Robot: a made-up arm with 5 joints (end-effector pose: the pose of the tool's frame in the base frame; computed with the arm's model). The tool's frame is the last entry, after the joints. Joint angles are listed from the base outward.
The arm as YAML. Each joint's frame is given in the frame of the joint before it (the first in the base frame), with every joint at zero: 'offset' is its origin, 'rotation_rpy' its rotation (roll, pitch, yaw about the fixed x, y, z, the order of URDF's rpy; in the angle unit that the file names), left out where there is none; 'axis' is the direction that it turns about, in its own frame. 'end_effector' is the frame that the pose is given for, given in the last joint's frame.
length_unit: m
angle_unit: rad
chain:
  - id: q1
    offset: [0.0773, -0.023, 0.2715]
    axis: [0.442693, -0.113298, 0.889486]
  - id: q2
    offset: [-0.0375, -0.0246, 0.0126]
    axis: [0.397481, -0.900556, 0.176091]
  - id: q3
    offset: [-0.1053, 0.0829, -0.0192]
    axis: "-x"
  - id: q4
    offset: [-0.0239, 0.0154, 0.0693]
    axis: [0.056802, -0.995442, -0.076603]
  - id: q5
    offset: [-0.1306, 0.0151, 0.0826]
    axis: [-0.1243, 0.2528, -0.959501]
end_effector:
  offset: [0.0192, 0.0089, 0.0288]
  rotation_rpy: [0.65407, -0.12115, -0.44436]
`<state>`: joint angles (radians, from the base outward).
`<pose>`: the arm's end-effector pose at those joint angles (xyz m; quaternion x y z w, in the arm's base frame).
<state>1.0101 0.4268 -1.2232 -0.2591 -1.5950</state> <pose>0.0236 -0.3065 0.1306 -0.7776 0.0734 -0.5664 0.2630</pose>
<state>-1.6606 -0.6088 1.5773 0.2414 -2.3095</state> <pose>0.2706 0.2723 0.0979 0.4141 0.7161 -0.1411 0.5439</pose>
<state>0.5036 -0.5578 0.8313 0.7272 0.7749</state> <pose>-0.2406 -0.0075 0.3918 0.0661 -0.4014 -0.0760 0.9104</pose>
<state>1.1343 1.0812 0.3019 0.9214 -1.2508</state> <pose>-0.1795 -0.0760 0.0493 0.4216 -0.7834 0.4556 0.0309</pose>
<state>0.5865 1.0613 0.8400 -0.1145 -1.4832</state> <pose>-0.3023 -0.0119 0.1853 0.1970 -0.3756 0.6779 0.6005</pose>
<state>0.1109 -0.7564 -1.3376 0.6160 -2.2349</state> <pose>-0.1921 0.0064 0.4884 0.5257 -0.4370 0.4741 0.5549</pose>
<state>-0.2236 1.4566 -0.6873 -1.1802 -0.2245</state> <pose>-0.1428 -0.1102 0.2515 0.4929 -0.0365 0.3831 0.7803</pose>
